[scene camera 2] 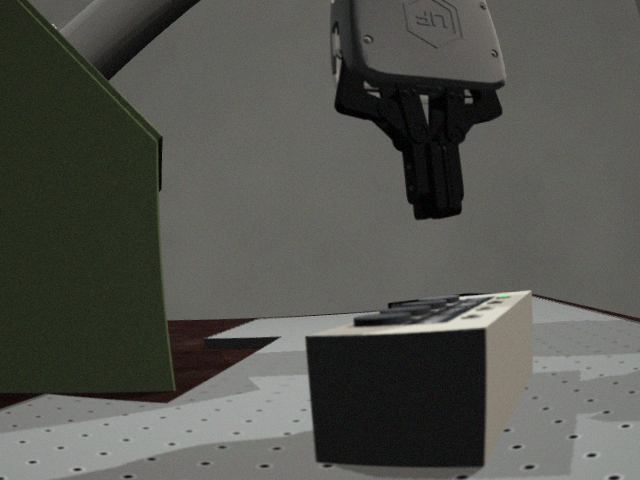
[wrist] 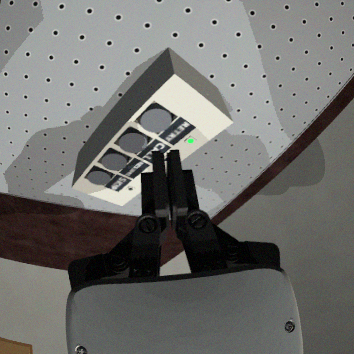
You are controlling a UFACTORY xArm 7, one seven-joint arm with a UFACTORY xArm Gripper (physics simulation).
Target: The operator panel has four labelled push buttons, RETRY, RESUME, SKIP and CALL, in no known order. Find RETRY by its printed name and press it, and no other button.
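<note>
Operator panel (scene camera 2: 439, 390) present; the wrist view also shows the operator panel (wrist: 198, 112). My gripper (scene camera 2: 437, 217) is visible, and the wrist view shows my gripper (wrist: 164, 164) too.
</note>
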